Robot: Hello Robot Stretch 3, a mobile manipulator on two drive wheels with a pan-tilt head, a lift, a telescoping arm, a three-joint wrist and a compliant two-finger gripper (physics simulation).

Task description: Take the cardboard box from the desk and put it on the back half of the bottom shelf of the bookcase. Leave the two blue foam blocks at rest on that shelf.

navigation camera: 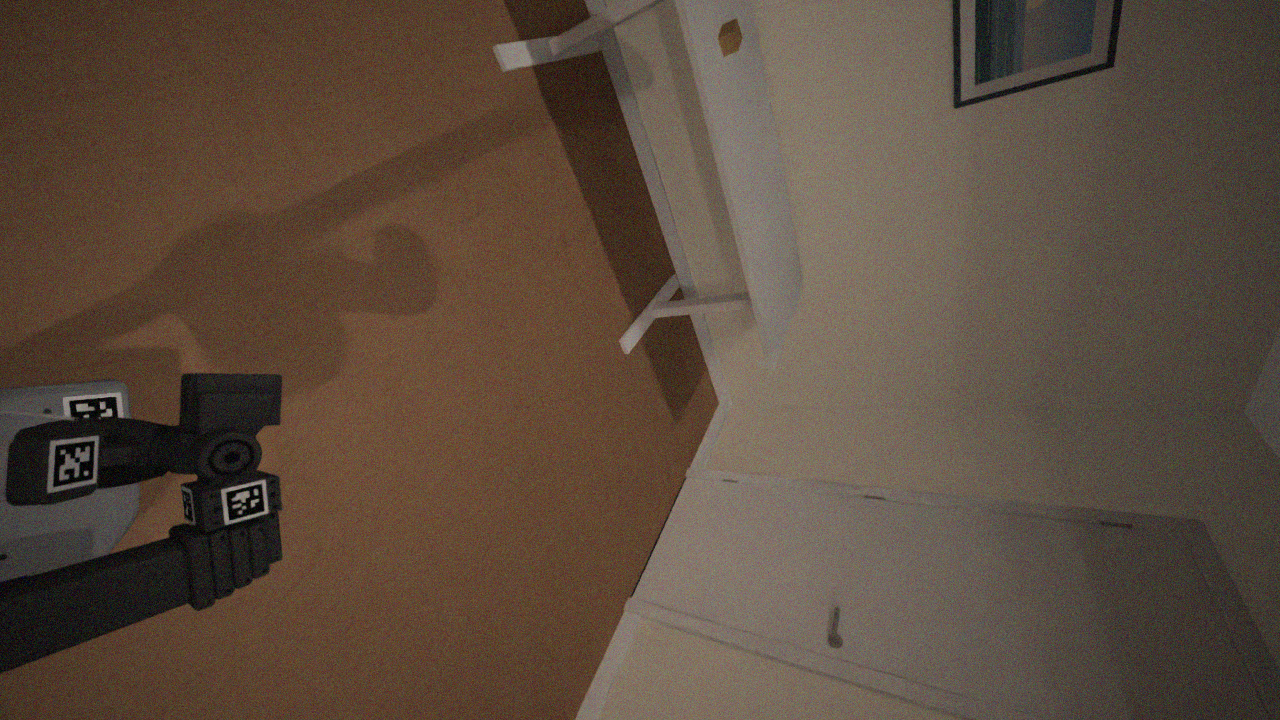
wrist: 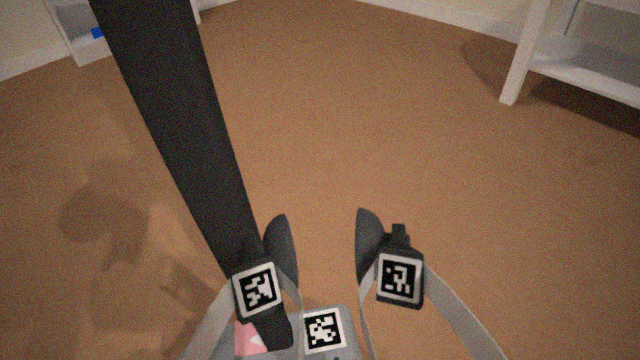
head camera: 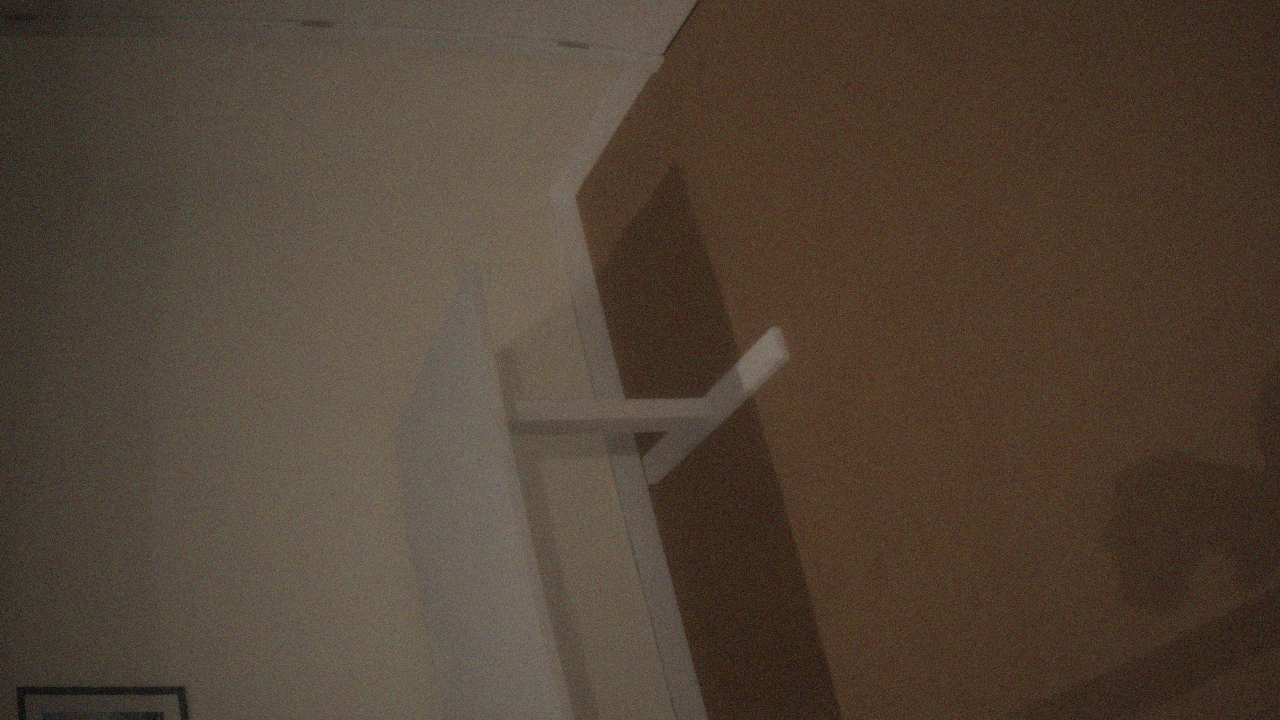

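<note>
A small tan box, which looks like the cardboard box, sits on the white desk near the top of the navigation view. My gripper is open, with its two fingertips apart and bare floor showing between them. In the navigation view my wrist is at the lower left, well away from the desk. A blue foam block lies on the bottom shelf of the white bookcase at the upper left of the wrist view, partly hidden by my dark arm or mast. The second block cannot be made out.
A white piece of furniture with a low shelf stands at the right of the wrist view. A white door is beyond the desk's end. A framed picture hangs on the wall. My grey base shows below the fingers.
</note>
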